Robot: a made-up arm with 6 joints. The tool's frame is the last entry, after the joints. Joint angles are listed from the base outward. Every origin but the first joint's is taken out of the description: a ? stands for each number. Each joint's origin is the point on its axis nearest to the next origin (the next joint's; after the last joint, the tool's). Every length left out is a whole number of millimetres.
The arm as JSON. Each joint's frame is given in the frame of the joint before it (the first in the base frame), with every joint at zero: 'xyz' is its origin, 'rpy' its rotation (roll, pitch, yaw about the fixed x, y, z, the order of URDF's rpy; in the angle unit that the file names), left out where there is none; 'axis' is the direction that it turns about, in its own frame. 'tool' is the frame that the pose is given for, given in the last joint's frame.
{
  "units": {
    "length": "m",
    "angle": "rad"
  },
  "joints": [
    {
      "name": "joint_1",
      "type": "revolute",
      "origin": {
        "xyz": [
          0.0,
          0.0,
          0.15
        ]
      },
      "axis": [
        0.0,
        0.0,
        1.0
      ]
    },
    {
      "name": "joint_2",
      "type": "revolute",
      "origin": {
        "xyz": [
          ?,
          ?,
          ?
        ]
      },
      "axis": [
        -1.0,
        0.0,
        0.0
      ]
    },
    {
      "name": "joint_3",
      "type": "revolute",
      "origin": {
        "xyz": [
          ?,
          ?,
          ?
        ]
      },
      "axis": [
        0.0,
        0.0,
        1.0
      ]
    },
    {
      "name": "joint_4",
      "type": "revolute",
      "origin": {
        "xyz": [
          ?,
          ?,
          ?
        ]
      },
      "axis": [
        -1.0,
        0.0,
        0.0
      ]
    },
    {
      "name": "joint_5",
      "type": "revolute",
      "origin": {
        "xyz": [
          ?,
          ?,
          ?
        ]
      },
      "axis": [
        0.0,
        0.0,
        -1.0
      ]
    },
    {
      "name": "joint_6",
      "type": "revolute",
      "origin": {
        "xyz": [
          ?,
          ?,
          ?
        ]
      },
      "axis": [
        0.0,
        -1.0,
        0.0
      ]
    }
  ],
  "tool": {
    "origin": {
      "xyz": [
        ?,
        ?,
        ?
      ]
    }
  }
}
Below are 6 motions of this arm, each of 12 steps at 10 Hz.
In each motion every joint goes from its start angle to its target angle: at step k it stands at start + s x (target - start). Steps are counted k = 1, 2, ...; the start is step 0. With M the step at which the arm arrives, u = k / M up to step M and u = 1 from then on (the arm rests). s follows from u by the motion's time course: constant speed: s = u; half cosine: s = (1 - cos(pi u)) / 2; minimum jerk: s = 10 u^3 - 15 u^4 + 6 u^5.
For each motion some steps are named. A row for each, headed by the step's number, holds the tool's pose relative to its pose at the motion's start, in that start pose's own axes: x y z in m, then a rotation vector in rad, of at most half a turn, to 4 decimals.
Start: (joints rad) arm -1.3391 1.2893 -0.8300 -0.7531 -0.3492 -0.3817
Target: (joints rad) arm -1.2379 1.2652 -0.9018 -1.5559 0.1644 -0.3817
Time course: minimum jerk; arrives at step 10
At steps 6, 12:
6: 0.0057 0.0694 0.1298 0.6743 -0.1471 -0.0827
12: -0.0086 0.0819 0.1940 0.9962 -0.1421 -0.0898

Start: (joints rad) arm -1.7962 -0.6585 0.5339 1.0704 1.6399 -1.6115
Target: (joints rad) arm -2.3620 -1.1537 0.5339 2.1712 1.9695 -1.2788
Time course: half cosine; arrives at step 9
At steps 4, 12:
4: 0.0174 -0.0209 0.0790 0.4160 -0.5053 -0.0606
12: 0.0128 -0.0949 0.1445 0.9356 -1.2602 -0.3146

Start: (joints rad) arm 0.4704 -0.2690 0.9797 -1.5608 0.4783 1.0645
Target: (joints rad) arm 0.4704 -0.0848 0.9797 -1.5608 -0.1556 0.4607
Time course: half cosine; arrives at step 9
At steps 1, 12:
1: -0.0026 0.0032 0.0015 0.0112 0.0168 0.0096
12: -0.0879 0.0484 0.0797 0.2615 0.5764 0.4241

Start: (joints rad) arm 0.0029 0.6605 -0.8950 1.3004 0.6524 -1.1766
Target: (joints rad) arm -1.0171 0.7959 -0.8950 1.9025 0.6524 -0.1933
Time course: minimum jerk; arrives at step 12
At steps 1, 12:
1: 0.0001 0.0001 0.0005 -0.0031 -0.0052 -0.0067
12: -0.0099 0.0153 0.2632 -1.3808 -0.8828 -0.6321

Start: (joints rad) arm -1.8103 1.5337 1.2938 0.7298 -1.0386 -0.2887
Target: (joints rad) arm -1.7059 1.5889 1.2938 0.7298 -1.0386 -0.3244
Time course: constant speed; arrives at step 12
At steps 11, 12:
11: -0.0042 0.0141 0.0122 -0.0429 0.1321 0.0031
12: -0.0045 0.0154 0.0133 -0.0466 0.1442 0.0032

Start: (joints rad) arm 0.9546 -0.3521 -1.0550 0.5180 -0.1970 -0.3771
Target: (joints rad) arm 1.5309 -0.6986 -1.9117 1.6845 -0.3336 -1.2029
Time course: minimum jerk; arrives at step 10
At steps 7, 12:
7: -0.1444 -0.2917 -0.0415 -0.9525 1.3312 -0.5267
12: -0.1518 -0.3306 -0.0229 -1.1634 1.5602 -0.7242

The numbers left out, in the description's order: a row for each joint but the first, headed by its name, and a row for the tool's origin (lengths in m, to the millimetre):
joint_2: -0.03 0.3 0.0
joint_3: 0.0 -0.01 0.14
joint_4: 0.04 0.04 0.0
joint_5: 0.0 0.0 -0.17
joint_6: 0.21 0.09 0.0
tool: -0.08 0.0 -0.12

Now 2 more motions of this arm.
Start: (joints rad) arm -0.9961 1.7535 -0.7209 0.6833 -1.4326 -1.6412
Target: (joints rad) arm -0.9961 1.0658 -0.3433 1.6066 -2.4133 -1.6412
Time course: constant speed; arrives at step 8
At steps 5, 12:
5: 0.0505 -0.0008 -0.1437 -0.9384 0.2302 -0.0837
12: 0.0763 -0.0551 -0.2114 -1.4248 0.3813 -0.1717

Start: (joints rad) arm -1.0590 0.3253 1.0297 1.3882 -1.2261 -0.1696
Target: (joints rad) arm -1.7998 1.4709 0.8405 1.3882 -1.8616 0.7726
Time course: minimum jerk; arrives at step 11
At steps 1, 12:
1: -0.0005 0.0008 -0.0018 0.0040 -0.0014 0.0110
12: -0.2282 0.0563 -0.1014 1.4099 -0.4302 1.3616

